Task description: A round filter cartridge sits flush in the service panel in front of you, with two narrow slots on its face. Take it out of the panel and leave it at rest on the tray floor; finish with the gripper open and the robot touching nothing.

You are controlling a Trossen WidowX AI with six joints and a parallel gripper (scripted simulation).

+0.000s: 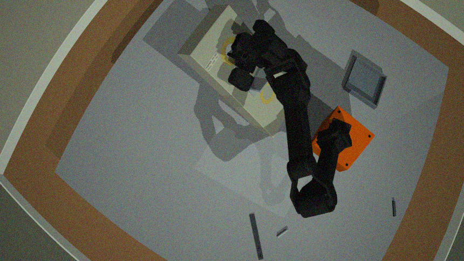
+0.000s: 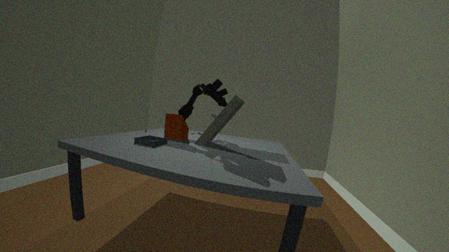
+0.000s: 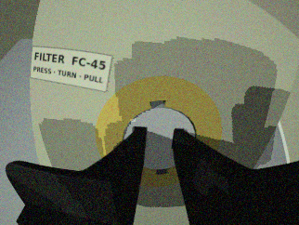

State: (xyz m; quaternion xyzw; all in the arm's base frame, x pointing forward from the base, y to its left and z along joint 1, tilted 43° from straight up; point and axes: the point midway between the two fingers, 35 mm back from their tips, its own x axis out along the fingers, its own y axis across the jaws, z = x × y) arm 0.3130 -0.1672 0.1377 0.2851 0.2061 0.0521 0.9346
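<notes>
Now: the filter cartridge 1 cm ahead of my gripper tip and 1 cm below it. The rest, counted from my gripper tip: tray (46 cm behind, 24 cm to the right, 27 cm below).
</notes>
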